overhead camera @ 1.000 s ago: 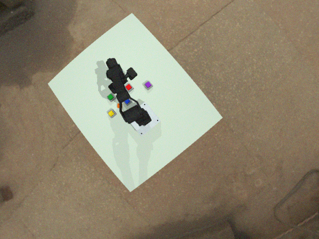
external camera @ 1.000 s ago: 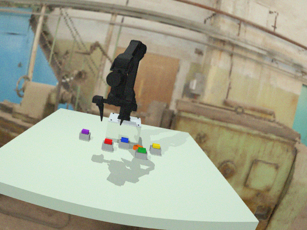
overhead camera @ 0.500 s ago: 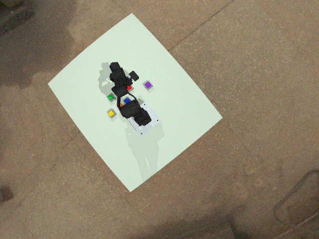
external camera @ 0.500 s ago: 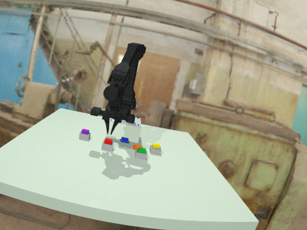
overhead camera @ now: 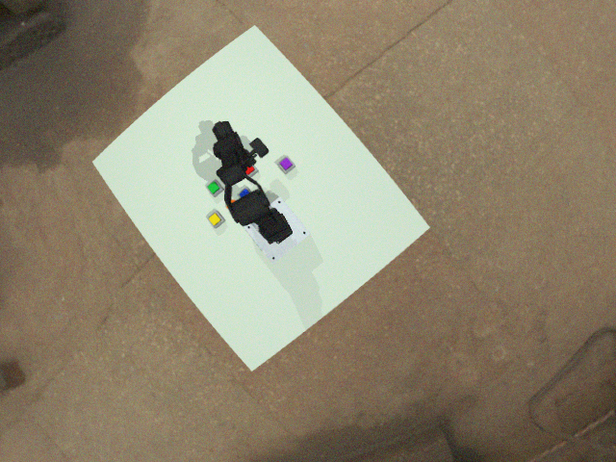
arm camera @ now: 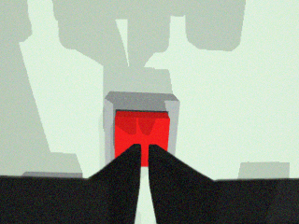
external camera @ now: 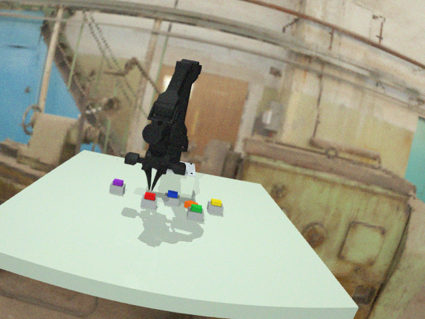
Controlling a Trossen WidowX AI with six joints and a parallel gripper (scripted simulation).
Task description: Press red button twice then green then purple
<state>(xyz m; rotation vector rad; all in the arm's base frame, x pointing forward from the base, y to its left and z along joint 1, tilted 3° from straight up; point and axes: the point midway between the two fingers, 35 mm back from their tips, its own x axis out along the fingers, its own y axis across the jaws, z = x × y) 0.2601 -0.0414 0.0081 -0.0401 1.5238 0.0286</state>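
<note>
Now: the red button 2 cm below my gripper tip. Round my gripper tip: blue button (7 cm behind, 7 cm to the left, 2 cm below); purple button (7 cm behind, 12 cm to the right, 2 cm below); green button (2 cm ahead, 15 cm to the left, 2 cm below).
</note>
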